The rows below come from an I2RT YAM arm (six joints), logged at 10 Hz.
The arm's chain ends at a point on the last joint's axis. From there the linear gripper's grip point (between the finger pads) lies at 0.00 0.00 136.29 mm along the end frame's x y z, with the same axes.
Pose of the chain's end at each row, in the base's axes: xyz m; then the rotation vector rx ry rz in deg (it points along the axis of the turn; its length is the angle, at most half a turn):
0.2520 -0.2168 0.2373 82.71 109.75 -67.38
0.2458 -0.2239 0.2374 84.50 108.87 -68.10
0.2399 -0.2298 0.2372 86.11 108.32 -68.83
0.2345 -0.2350 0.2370 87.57 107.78 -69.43
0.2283 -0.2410 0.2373 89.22 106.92 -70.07
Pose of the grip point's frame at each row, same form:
0.2350 -0.3315 0.1658 82.71 109.75 -67.38
0.2256 -0.3382 0.1659 84.50 108.87 -68.10
0.2166 -0.3434 0.1656 86.11 108.32 -68.83
0.2085 -0.3479 0.1652 87.57 107.78 -69.43
0.1994 -0.3532 0.1656 89.22 106.92 -70.07

